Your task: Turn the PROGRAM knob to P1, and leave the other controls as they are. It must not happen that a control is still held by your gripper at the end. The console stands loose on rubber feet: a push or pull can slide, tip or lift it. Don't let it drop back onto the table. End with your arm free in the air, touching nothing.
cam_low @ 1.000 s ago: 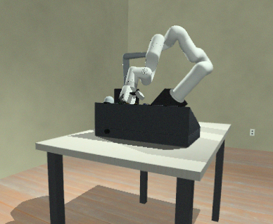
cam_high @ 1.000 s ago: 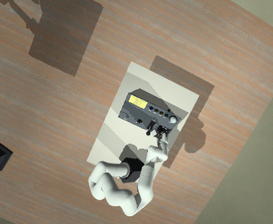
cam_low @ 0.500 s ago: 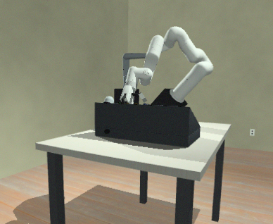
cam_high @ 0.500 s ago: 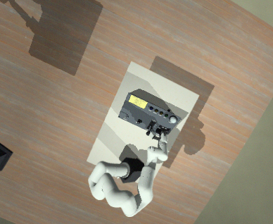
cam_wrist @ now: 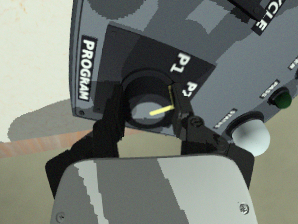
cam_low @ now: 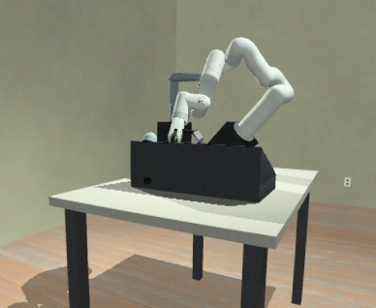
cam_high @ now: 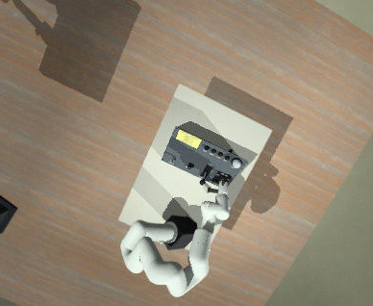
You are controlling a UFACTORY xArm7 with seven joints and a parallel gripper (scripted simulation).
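My hand is 11 cm to the right of the cycle lever and 5 cm past it. From my hand the other things lie so: dark grey console: 19 cm to the left, 3 cm below, 1 cm behind; then small knob: 23 cm to the left, 5 cm behind.
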